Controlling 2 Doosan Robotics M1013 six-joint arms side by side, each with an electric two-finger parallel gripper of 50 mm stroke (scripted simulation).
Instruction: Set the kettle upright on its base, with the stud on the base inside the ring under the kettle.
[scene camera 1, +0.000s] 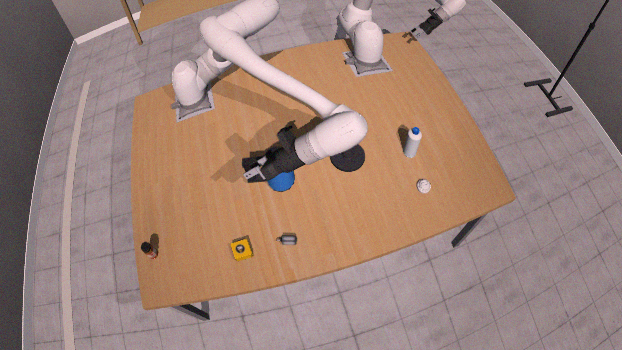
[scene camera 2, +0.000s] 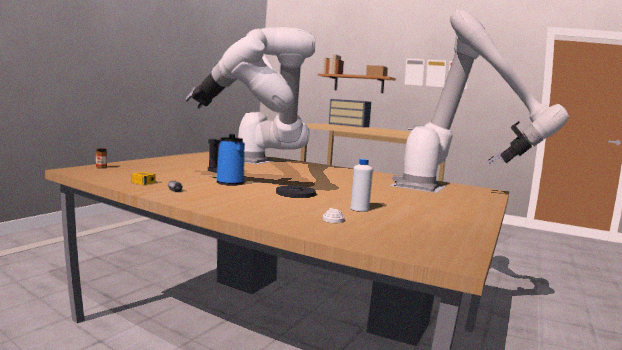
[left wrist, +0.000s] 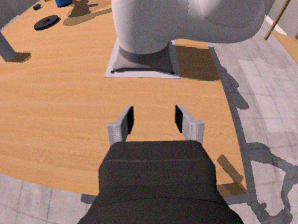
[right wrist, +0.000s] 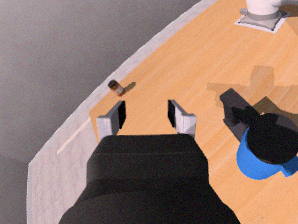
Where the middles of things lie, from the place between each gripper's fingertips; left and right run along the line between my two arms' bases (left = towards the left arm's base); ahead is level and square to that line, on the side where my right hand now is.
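As for the blue kettle (scene camera 2: 228, 162), my right gripper is 230 mm above it, 130 mm past it and 60 mm to the right of it. Going by their middles, of the things named here the blue kettle is the nearest to my right gripper. The white bottle (scene camera 2: 362, 173) is 250 mm below my right hand, 670 mm to the left of it and 100 mm behind it.
The white bottle is 80 mm below my left hand, 670 mm ahead of it and 360 mm to the right of it. Going by their middles, of the things named here the white bottle is the nearest to my left hand. The blue kettle is 60 mm below my left hand, 970 mm to the right of it and 640 mm ahead of it.
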